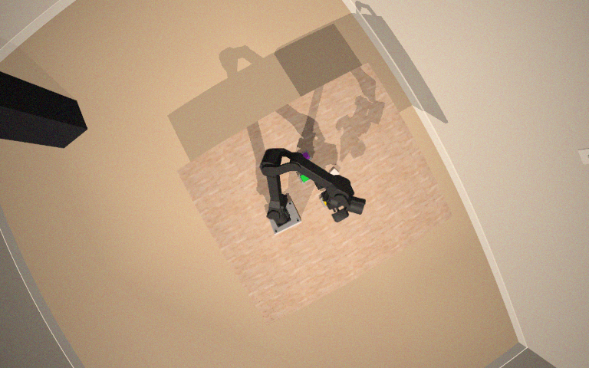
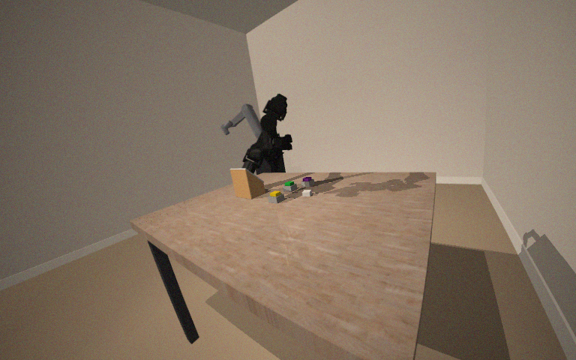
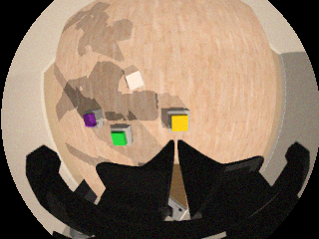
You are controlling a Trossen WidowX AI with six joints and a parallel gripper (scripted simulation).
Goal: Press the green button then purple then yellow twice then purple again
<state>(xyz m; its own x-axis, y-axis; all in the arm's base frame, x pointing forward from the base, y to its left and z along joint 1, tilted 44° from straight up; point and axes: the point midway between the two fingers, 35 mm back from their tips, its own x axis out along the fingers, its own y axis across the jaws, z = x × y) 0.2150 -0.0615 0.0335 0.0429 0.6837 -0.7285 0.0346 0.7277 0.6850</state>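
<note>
The purple button lies 210 mm to the left of my gripper tip, 90 mm below it and 10 mm ahead of it. The rest, counted from my gripper tip: green button (130 mm to the left, 90 mm below, 40 mm behind); white block (110 mm below, 90 mm ahead, 70 mm to the left); yellow button (90 mm below, 20 mm to the right, 10 mm behind).
</note>
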